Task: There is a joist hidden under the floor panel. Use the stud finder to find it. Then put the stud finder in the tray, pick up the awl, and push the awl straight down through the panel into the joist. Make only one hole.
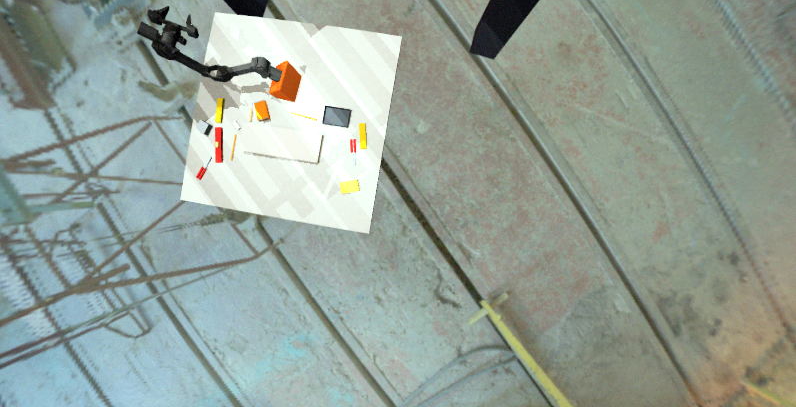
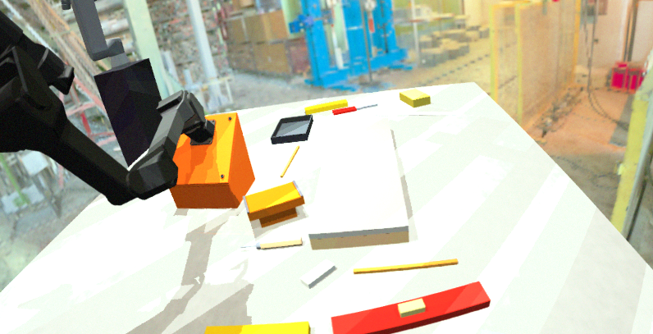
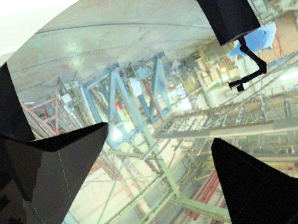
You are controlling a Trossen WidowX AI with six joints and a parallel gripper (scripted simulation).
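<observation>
Right now my gripper tip is 340 mm short of the stud finder, 330 mm to the right of it and 390 mm above it. From my gripper tip the other things lie so: white block (450 mm ahead, 150 mm to the left, 400 mm below); awl (330 mm ahead, 220 mm to the left, 390 mm below); red level (610 mm ahead, 70 mm to the left, 390 mm below).
</observation>
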